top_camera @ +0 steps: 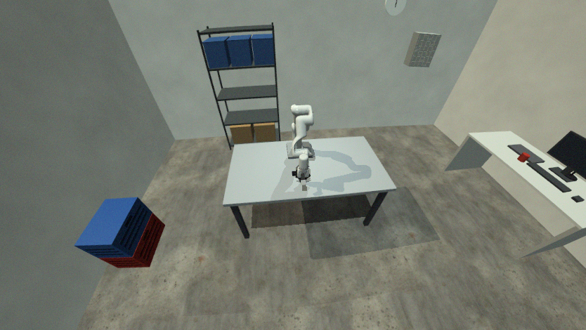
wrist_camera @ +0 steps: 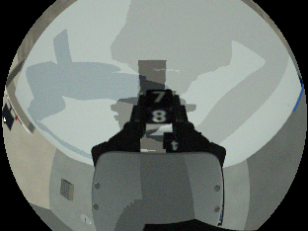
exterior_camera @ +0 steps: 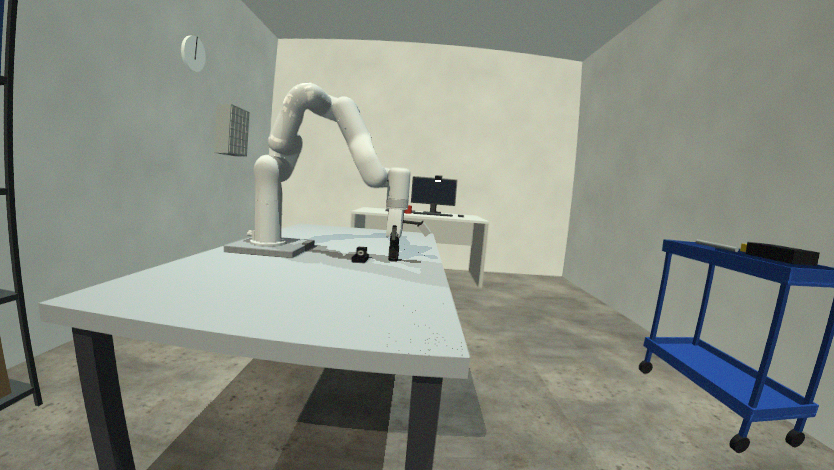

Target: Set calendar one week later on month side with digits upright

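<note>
Now: hand 10 mm above the cube.
</note>
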